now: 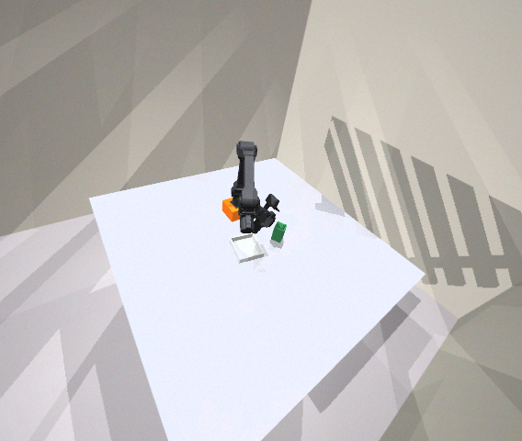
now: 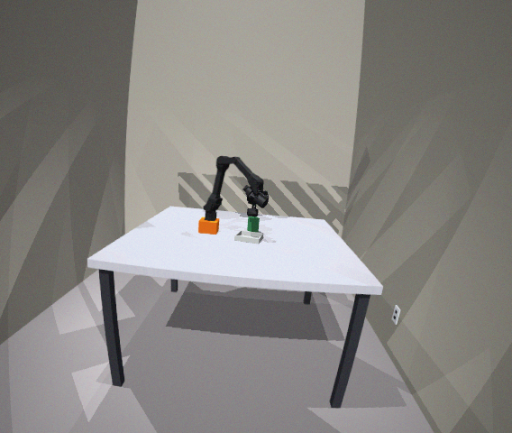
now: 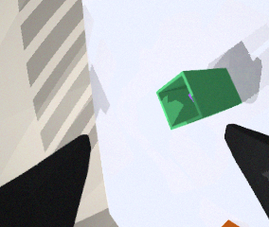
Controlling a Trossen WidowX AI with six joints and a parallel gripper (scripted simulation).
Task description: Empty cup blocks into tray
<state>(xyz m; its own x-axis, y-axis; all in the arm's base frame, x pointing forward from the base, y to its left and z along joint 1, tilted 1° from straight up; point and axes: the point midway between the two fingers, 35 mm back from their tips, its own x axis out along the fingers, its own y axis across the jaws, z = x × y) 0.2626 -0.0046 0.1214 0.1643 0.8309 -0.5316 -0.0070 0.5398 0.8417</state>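
Right now my gripper tip is 130 mm above the purple block and 70 mm to the right of it. Also, from my gripper tip: orange block: 160 mm below, 70 mm to the left; then red block: 150 mm below, 70 mm to the left, 10 mm behind; then green square cup: 150 mm below, 70 mm to the left.
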